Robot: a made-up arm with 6 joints. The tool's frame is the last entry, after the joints.
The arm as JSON. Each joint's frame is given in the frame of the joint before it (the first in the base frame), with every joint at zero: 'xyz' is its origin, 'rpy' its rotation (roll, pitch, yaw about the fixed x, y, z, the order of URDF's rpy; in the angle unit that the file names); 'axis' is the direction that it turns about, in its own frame. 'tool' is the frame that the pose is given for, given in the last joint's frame.
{
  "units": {
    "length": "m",
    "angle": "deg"
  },
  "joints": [
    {
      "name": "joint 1",
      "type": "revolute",
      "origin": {
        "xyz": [
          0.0,
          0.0,
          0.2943
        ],
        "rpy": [
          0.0,
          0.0,
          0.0
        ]
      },
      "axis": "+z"
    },
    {
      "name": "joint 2",
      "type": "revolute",
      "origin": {
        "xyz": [
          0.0,
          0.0,
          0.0
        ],
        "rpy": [
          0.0,
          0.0,
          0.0
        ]
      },
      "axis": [
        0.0,
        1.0,
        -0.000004
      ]
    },
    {
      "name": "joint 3",
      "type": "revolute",
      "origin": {
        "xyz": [
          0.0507,
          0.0,
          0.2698
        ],
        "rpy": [
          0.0,
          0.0,
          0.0
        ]
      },
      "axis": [
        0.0,
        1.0,
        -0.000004
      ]
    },
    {
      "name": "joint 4",
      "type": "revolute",
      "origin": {
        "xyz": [
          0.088,
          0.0,
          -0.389
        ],
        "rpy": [
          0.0,
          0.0,
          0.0
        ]
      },
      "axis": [
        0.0,
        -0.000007,
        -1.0
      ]
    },
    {
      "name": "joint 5",
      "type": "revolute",
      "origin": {
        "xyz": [
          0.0,
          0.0,
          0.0
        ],
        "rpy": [
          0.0,
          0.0,
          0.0
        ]
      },
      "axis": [
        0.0,
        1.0,
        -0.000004
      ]
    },
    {
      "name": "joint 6",
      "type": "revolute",
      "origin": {
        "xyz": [
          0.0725,
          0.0,
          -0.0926
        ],
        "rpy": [
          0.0,
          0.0,
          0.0
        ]
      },
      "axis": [
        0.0,
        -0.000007,
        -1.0
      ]
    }
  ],
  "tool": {
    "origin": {
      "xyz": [
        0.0,
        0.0,
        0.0
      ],
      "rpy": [
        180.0,
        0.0,
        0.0
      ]
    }
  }
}
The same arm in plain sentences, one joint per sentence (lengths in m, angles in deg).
The arm has six revolute joints in a row. What follows holds with every joint at zero, and every direction is one of the base frame's.
Joint 1 sits 0.2943 m along +z from the base frame's origin and rotates about +z.
Joint 2 sits at the same point as joint 1 and rotates about +y.
Joint 3 sits 0.0507 m along +x and 0.2698 m along +z from joint 2 and rotates about +y.
Joint 4 sits 0.088 m along +x and 0.389 m along -z from joint 3 and rotates about -z.
Joint 5 sits at the same point as joint 4 and rotates about +y.
Joint 6 sits 0.0725 m along +x and 0.0926 m along -z from joint 5 and rotates about -z.
The tool frame, which is the frame that the pose is given for, sits at the same point as joint 6; its axes are the base frame's turned by roll 180, pitch 0 and yaw 0 deg (as in URDF: about the fixed x, then y, then z).

